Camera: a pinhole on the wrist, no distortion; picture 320 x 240 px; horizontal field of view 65.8 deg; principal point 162.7 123.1 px. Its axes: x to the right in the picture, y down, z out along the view. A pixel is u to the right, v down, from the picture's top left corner.
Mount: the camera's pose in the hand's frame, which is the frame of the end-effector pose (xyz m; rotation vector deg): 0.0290 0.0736 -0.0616 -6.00 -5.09 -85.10
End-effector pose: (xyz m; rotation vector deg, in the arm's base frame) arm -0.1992 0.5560 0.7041 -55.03 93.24 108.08
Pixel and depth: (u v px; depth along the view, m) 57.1 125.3 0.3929
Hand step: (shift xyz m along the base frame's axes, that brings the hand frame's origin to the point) -0.2882 0.2442 0.1887
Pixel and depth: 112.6 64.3 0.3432
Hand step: -0.1501 0.2372 0.1732
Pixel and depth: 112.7 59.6 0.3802
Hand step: -0.1546 0.2719 0.1944
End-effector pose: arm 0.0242 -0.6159 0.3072 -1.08 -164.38 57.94
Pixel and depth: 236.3 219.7 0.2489
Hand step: -0.1524 -0.0840 -0.1622
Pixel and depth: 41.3 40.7 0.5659
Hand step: 0.1239 0.0136 -0.6314
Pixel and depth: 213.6 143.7 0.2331
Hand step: -0.0716 -0.0629 -0.1666
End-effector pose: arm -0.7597 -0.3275 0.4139 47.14 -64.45 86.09
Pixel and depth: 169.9 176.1 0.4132
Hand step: -0.1642 -0.2919 0.1956
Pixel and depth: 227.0 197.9 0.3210
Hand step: -0.0835 -0.2075 0.2004
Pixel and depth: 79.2 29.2 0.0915
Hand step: -0.1093 -0.0293 -0.0248
